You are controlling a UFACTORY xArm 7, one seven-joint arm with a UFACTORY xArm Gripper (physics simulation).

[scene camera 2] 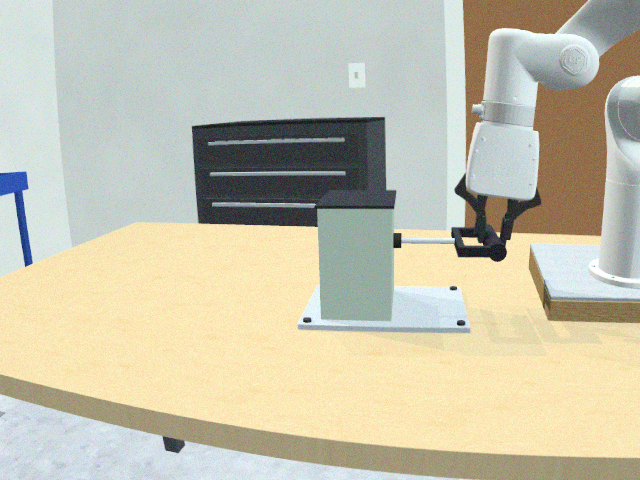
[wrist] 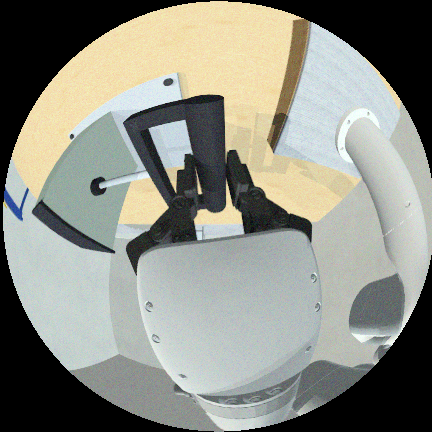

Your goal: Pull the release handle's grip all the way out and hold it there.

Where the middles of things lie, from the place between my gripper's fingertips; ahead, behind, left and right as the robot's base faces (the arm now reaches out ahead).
Labels:
Right now my hand is 15 cm short of the light base plate (scene camera 2: 415,309), 10 cm above it and 4 cm to the right of it.

